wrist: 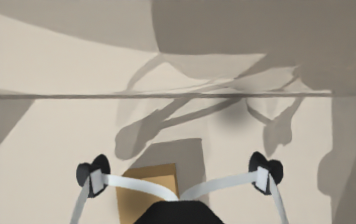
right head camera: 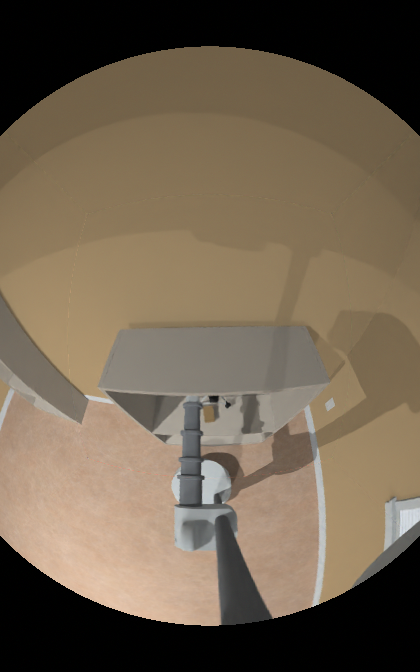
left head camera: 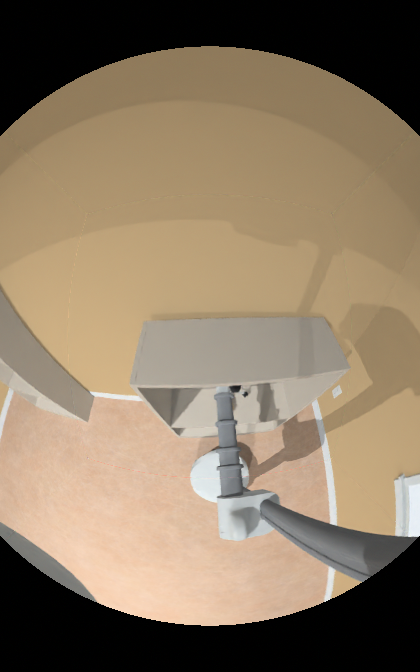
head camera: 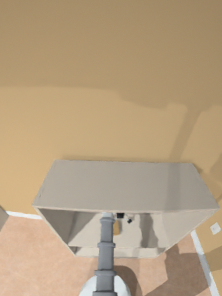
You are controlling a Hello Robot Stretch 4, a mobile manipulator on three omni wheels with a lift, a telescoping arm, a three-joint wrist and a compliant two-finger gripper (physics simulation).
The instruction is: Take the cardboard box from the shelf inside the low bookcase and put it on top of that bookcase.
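Places are measured from the robot's base along level axes (x ahead, y left, z up), in centimetres.
Pixels of known places: gripper, fingertip midpoint: [wrist: 179,166] [head camera: 118,222].
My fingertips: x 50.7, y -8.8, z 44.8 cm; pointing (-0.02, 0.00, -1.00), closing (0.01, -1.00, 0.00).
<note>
Behind a point stands the place of what it marks.
The low grey bookcase [head camera: 125,185] @(z 103.2, x 44.9, y -8.0 cm) [left head camera: 225,350] [right head camera: 200,360] stands against the wall, its front open. The small brown cardboard box [head camera: 116,228] @(z 47.4, x 44.8, y -7.1 cm) [right head camera: 209,413] [wrist: 132,200] @(z 47.4, x 48.1, y -4.0 cm) sits on the shelf inside, just right of the arm in the head and right head views. The left head view does not show it. My gripper [wrist: 179,166] @(z 44.8, x 50.7, y -8.8 cm) is open, with its fingers wide apart. In the wrist view the box lies beyond the left finger strip, left of centre, partly hidden by the strip and the black gripper body. In the head views the gripper is mostly hidden under the bookcase top.
The telescoping arm [head camera: 105,255] @(z 85.8, x 20.5, y 0.2 cm) [left head camera: 228,435] [right head camera: 190,440] reaches into the bookcase opening below the top's front edge. The side walls stand left and right of it. Another grey piece of furniture [left head camera: 45,370] [right head camera: 40,370] stands at the left. The wall is behind the bookcase.
</note>
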